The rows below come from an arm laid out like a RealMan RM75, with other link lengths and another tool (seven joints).
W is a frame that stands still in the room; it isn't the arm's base.
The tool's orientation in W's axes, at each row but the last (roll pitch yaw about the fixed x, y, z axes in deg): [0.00 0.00 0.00]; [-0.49 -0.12 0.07]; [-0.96 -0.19 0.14]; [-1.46 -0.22 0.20]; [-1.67 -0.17 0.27]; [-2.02 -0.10 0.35]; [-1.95 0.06 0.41]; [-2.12 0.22 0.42]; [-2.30 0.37 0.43]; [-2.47 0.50 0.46]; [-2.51 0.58 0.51]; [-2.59 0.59 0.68]
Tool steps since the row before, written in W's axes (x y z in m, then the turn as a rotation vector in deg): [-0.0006 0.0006 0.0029 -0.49 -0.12 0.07]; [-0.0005 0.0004 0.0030 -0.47 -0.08 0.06]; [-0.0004 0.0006 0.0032 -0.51 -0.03 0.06]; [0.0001 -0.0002 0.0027 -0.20 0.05 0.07]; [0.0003 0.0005 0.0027 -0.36 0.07 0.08]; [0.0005 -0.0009 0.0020 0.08 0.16 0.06]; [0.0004 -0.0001 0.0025 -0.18 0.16 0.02]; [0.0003 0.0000 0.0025 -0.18 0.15 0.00]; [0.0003 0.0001 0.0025 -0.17 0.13 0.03]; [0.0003 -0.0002 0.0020 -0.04 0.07 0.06]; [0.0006 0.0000 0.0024 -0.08 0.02 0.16]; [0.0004 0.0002 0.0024 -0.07 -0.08 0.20]
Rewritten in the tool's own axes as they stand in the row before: [-0.0006 0.0006 0.0029 -0.49 -0.12 0.07]; [-0.0005 0.0004 0.0030 -0.47 -0.08 0.06]; [-0.0004 0.0005 0.0032 -0.51 -0.03 0.06]; [0.0001 -0.0003 0.0027 -0.20 0.05 0.07]; [0.0003 0.0004 0.0027 -0.36 0.07 0.08]; [0.0005 -0.0010 0.0020 0.08 0.16 0.07]; [0.0004 -0.0002 0.0025 -0.18 0.16 0.03]; [0.0003 -0.0001 0.0025 -0.18 0.15 0.00]; [0.0003 0.0000 0.0025 -0.17 0.13 0.03]; [0.0003 -0.0003 0.0020 -0.04 0.07 0.06]; [0.0006 -0.0001 0.0024 -0.08 0.01 0.16]; [0.0004 0.0001 0.0024 -0.07 -0.09 0.20]
